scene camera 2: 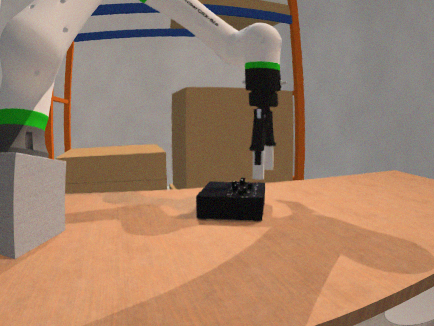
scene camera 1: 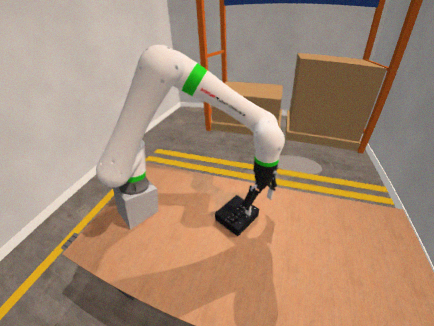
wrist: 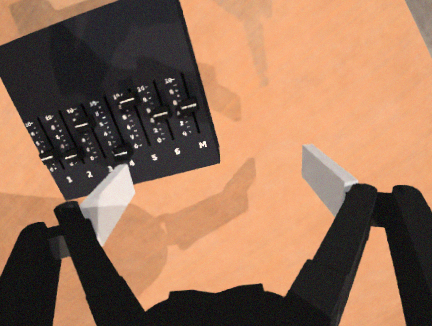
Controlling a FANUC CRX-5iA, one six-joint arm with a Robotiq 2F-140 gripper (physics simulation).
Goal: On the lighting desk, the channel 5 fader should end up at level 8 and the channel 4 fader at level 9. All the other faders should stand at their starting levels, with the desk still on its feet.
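Places are measured from the arm's base along level axes (x ahead, y left, z up), in centimetres.
Pixels of known places: gripper, fingertip midpoint: (scene camera 2: 263,173) (scene camera 1: 258,205) (wrist: 215,169); arm's base at its link origin: (scene camera 2: 17,157) (scene camera 1: 134,185).
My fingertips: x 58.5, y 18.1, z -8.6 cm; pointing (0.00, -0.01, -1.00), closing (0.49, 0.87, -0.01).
Observation:
Ahead of a thing's pixels: the offset from my fingertips to its top centre. Level surfaces: height alone.
The black lighting desk {dx -9.1, dy -4.8, dz -1.0 cm} (scene camera 1: 237,201) (scene camera 2: 230,207) (wrist: 155,30) sits flat on the table. In the wrist view, the channel 5 fader {dx -8.4, dy -2.5, dz -1.0 cm} (wrist: 127,101) is high in its slot, around level 8; its exact level is hard to read. The channel 4 fader {dx -5.5, dy -5.9, dz -1.0 cm} (wrist: 121,152) is near the bottom of its slot. The channel 3 fader {dx -9.2, dy -6.9, dz -1.0 cm} (wrist: 83,124) is above mid-slot, the channel 6 fader {dx -6.0, dy -1.0, dz -1.0 cm} (wrist: 161,114) and M fader {dx -5.2, dy +1.2, dz -1.0 cm} (wrist: 188,106) near mid-slot. My gripper (scene camera 1: 260,202) (scene camera 2: 263,172) (wrist: 215,169) is wide open and empty, one fingertip appearing just below the channel 4 fader.
The channel 1 fader {dx -9.1, dy -11.6, dz -1.0 cm} (wrist: 46,157) and channel 2 fader {dx -7.9, dy -9.7, dz -1.0 cm} (wrist: 71,156) are low. The wooden table {dz -7.9 cm} (scene camera 1: 330,260) (scene camera 2: 150,280) carries the desk and the arm's grey base block (scene camera 1: 137,205) (scene camera 2: 37,200). Large cardboard boxes (scene camera 1: 335,97) (scene camera 2: 230,135) stand behind the table.

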